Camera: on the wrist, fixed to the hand. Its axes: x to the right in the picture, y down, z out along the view.
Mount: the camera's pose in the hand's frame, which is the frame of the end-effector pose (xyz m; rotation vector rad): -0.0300 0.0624 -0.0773 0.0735 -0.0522 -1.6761
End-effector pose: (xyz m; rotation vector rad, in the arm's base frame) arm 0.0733 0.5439 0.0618 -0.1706 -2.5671 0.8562
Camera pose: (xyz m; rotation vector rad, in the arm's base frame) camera 0.1327 0.6287 0.0694 1.7085 -1.7036 0.2046
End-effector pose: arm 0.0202 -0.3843 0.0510 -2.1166 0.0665 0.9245
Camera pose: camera 0.0229 -0.4876 0.0604 -1.3095 -1.4147 -0.0865
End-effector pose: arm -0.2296 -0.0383 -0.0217 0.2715 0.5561 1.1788
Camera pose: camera -0.3293 -0.0494 -0.0483 -0.1417 0.5431 -0.4714
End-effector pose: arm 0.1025 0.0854 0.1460 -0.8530 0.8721 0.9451
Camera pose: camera 0.0174 0.0285 0.1290 -1.1018 -0.0551 -0.5355
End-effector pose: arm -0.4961 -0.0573 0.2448 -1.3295 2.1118 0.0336
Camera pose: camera -0.5769 -0.0291 0.3034 -2.5049 0.4171 -0.6560
